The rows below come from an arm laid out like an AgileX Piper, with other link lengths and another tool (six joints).
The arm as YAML. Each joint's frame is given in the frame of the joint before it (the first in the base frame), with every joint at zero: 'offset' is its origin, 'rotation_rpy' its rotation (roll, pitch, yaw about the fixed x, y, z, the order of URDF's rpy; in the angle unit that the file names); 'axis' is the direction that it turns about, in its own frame. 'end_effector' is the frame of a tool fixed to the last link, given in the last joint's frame.
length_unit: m
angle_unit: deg
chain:
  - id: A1
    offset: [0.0, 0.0, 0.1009]
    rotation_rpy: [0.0, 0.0, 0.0]
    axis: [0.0, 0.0, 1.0]
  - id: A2
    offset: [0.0, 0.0, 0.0]
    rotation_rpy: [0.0, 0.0, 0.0]
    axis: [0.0, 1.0, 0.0]
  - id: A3
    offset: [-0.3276, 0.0, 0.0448]
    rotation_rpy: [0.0, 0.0, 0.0]
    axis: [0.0, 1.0, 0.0]
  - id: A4
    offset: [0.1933, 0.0, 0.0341]
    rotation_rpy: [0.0, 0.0, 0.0]
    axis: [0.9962, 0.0, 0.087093]
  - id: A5
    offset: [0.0, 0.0, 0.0]
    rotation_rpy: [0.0, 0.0, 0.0]
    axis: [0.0, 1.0, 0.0]
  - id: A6
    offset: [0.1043, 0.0, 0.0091]
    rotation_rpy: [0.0, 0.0, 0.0]
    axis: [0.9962, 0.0, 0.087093]
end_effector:
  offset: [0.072, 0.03, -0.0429]
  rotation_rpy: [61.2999, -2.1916, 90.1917]
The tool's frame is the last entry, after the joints.
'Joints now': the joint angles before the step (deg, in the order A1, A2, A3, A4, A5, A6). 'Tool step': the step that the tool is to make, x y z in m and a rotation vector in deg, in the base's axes. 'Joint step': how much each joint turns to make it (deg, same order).
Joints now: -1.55, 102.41, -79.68, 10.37, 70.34, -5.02
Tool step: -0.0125, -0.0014, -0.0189, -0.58, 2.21, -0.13
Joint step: 0.00, -0.09, 6.23, -0.41, -3.94, -0.38
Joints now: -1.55, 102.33, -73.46, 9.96, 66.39, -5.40
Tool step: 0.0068, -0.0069, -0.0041, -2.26, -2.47, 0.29
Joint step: -0.01, -0.02, 0.06, -2.22, -2.63, 0.23
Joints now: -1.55, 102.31, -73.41, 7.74, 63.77, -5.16
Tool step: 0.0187, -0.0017, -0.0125, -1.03, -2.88, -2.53
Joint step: 0.00, 1.86, -0.02, -0.94, -5.06, 2.37
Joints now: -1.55, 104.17, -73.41, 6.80, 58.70, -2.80
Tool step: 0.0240, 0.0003, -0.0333, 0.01, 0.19, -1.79
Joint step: -0.01, 5.99, 0.02, 0.29, -5.96, 1.02
